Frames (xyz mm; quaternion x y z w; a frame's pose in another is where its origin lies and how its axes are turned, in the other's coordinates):
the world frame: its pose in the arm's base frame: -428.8 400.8 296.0 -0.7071 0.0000 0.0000 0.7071
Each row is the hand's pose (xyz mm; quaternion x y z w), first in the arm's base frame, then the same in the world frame.
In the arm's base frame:
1: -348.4 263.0 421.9 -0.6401 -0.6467 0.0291 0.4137
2: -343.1 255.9 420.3 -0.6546 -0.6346 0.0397 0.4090
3: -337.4 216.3 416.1 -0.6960 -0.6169 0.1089 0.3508
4: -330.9 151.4 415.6 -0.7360 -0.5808 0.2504 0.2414
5: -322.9 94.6 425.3 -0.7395 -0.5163 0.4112 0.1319
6: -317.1 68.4 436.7 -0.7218 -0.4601 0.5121 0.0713
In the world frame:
1: 80.4 -125.9 -137.8 -0.1601 -0.4779 -0.4367 0.7452
2: 85.7 -124.3 -144.9 -0.1737 -0.4768 -0.4206 0.7521
3: 91.4 -120.1 -184.5 -0.2441 -0.5132 -0.3592 0.7402
4: 97.9 -119.6 -249.4 -0.3497 -0.5877 -0.2336 0.6911
5: 105.9 -129.3 -306.2 -0.4297 -0.6559 -0.0743 0.6162
6: 111.7 -140.7 -332.4 -0.4600 -0.6874 0.0368 0.5608

